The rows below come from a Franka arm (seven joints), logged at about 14 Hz.
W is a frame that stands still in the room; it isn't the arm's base.
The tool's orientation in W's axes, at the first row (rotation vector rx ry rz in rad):
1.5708 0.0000 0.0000
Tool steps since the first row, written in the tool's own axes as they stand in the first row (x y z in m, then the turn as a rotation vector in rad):
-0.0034 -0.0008 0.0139 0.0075 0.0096 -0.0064
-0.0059 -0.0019 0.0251 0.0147 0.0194 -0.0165
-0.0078 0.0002 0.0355 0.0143 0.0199 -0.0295
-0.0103 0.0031 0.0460 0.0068 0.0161 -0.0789
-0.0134 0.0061 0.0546 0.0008 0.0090 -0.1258
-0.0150 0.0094 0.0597 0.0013 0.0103 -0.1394
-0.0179 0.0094 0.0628 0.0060 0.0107 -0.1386
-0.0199 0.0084 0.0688 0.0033 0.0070 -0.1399
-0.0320 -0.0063 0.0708 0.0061 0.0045 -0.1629
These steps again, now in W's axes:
-0.0034 -0.0139 -0.0008 0.0075 0.0064 0.0096
-0.0059 -0.0251 -0.0019 0.0147 0.0165 0.0194
-0.0078 -0.0355 0.0002 0.0143 0.0295 0.0199
-0.0103 -0.0460 0.0031 0.0068 0.0789 0.0161
-0.0134 -0.0546 0.0061 0.0008 0.1258 0.0090
-0.0150 -0.0597 0.0094 0.0013 0.1394 0.0103
-0.0179 -0.0628 0.0094 0.0060 0.1386 0.0107
-0.0199 -0.0688 0.0084 0.0033 0.1399 0.0070
-0.0320 -0.0708 -0.0063 0.0061 0.1629 0.0045

